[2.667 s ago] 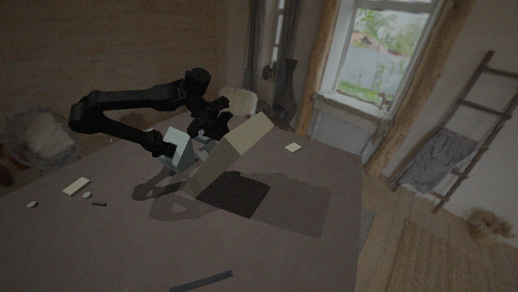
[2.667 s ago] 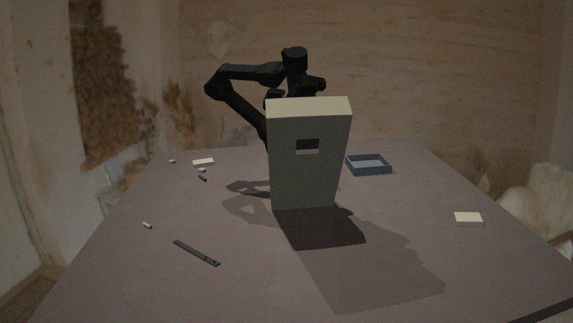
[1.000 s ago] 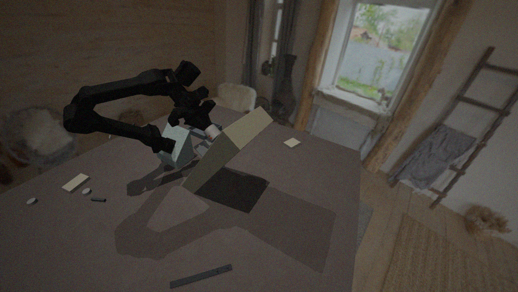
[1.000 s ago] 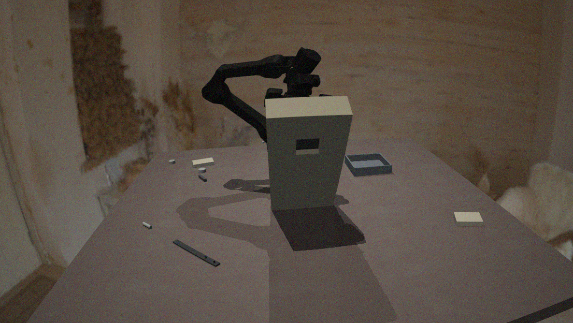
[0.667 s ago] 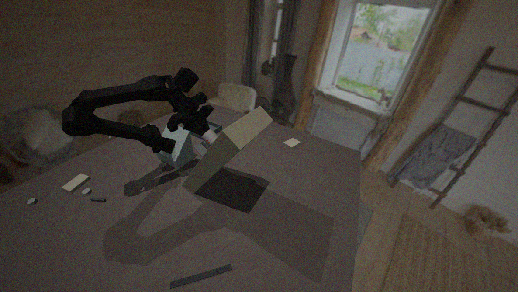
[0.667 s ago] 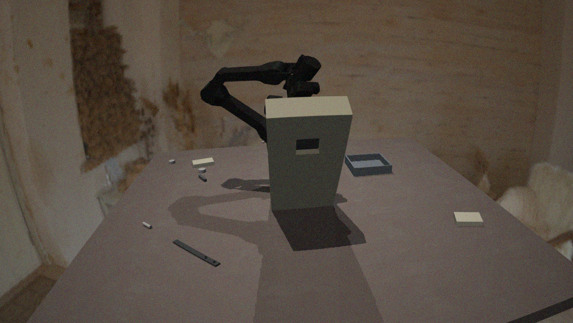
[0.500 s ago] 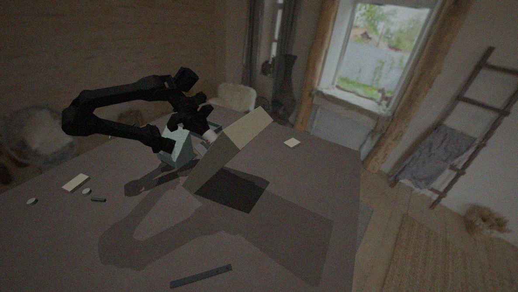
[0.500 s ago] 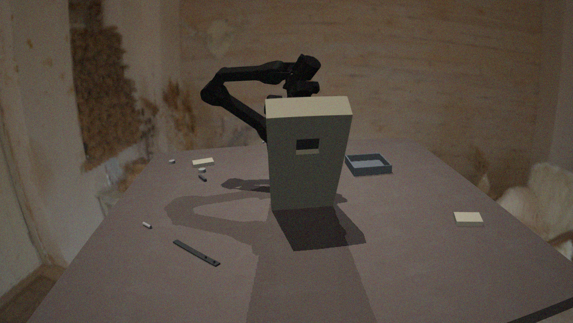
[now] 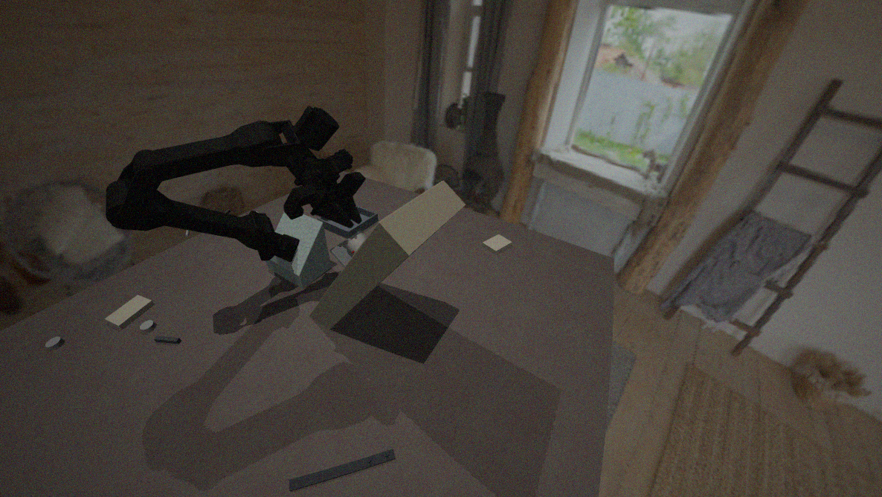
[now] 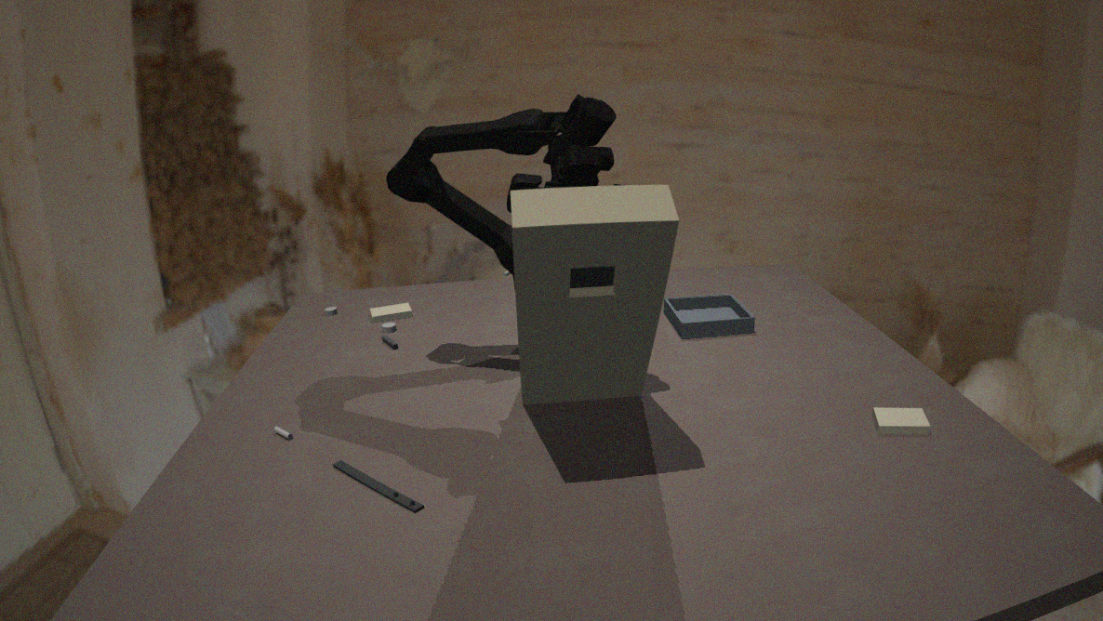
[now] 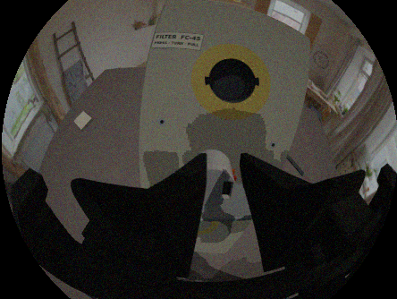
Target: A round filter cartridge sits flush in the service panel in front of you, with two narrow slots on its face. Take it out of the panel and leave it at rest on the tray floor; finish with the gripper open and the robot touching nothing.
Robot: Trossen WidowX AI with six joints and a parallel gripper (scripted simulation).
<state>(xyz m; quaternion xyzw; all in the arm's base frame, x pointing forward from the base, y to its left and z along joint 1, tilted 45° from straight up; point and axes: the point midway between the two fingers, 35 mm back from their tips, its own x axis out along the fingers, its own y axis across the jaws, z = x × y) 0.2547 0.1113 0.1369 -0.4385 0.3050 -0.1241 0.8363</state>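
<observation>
Right now my gripper tip is 50 mm above the round filter cartridge. The rest, counted from my gripper tip: blue tray: 310 mm to the left, 310 mm behind, 240 mm below; service panel: 70 mm below, 50 mm ahead, 10 mm to the right.
</observation>
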